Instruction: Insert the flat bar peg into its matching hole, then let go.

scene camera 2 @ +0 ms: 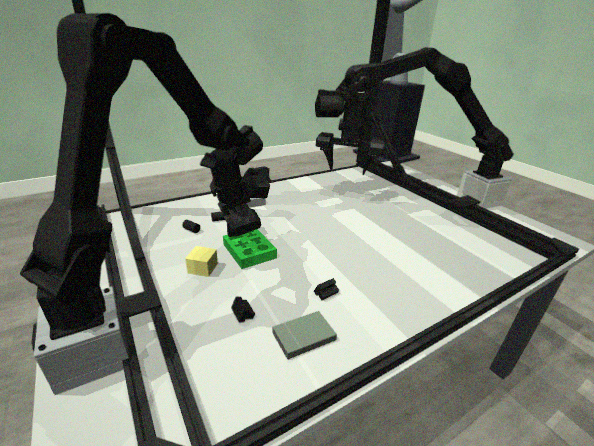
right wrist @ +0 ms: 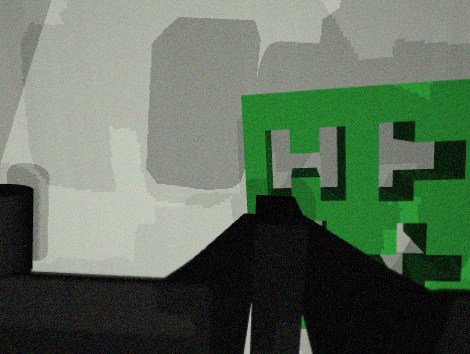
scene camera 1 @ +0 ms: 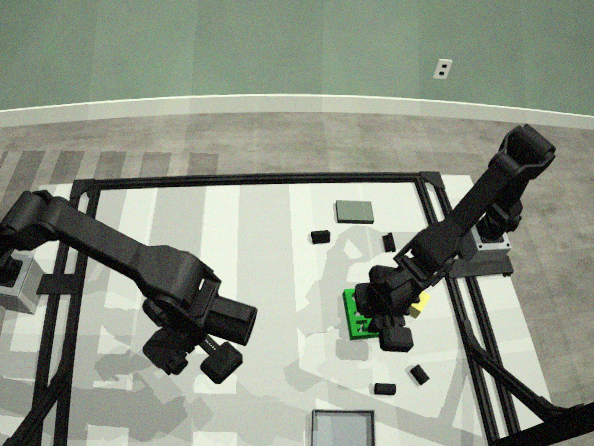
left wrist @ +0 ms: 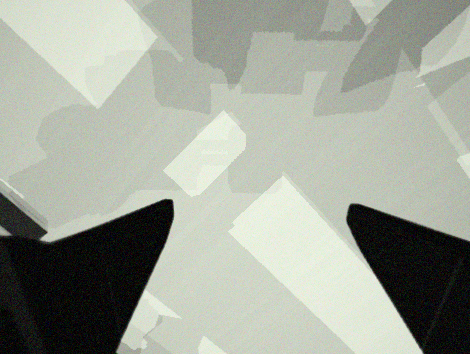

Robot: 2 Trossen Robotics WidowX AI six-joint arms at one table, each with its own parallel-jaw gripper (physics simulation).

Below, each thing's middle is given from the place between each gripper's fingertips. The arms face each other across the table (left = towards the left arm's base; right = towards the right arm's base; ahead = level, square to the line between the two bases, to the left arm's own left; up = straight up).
My right hand is 5 cm short of the green hole block (scene camera 2: 252, 248) and 2 cm above it. From my right hand the other things lie so: yellow cube (scene camera 2: 202, 261) (11 cm to the right, 5 cm ahead, 1 cm below); grey tray (scene camera 1: 322, 419) (20 cm behind, 10 cm to the left, 2 cm below); grey flat plate (scene camera 2: 295, 337) (32 cm ahead, 4 cm to the right, 2 cm below).
I see the grey tray 25 cm to the right of my left hand, 17 cm behind it and 9 cm below it. The rest, counted from my left hand: yellow cube (47 cm to the right, 9 cm below, 8 cm ahead); grey flat plate (40 cm to the right, 35 cm ahead, 10 cm below); green hole block (36 cm to the right, 9 cm below, 8 cm ahead).
